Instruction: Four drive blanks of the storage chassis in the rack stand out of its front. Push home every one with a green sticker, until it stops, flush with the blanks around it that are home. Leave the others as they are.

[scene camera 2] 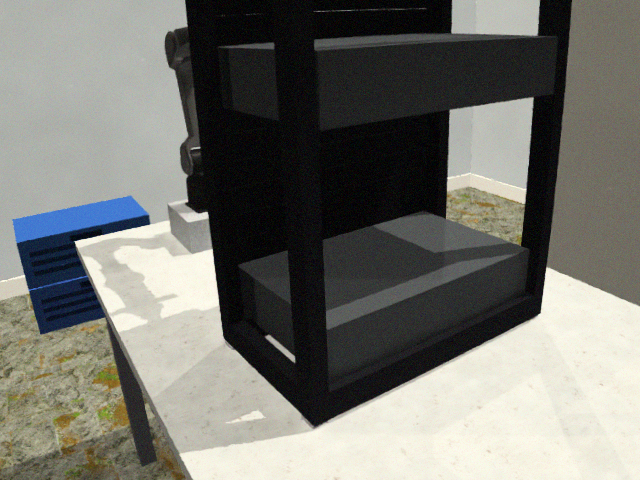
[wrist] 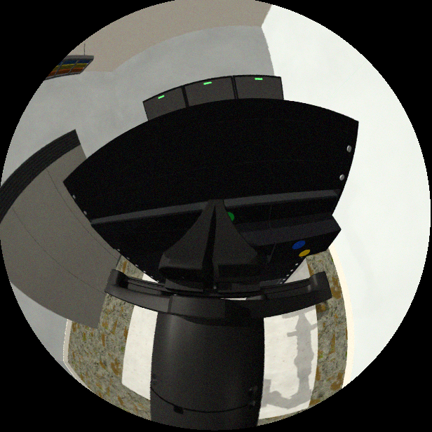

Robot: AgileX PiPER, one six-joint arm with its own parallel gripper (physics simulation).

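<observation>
In the wrist view my gripper is shut and empty, its fingertips together in front of the dark chassis front. A green sticker shows just right of the fingertips, partly hidden by the right finger. Further right and lower, a blue sticker and a yellow sticker show on dark faces at the end of a part that stands out. The blanks' edges are too dark to tell apart, and contact with the tips cannot be told. In scene camera 2 the rack hides the gripper and the blanks.
Three grey units with green lights stand above the rack front. A grey panel is at the left in the wrist view. In scene camera 2 two grey boxes sit in the rack, and blue cabinets stand beside the table.
</observation>
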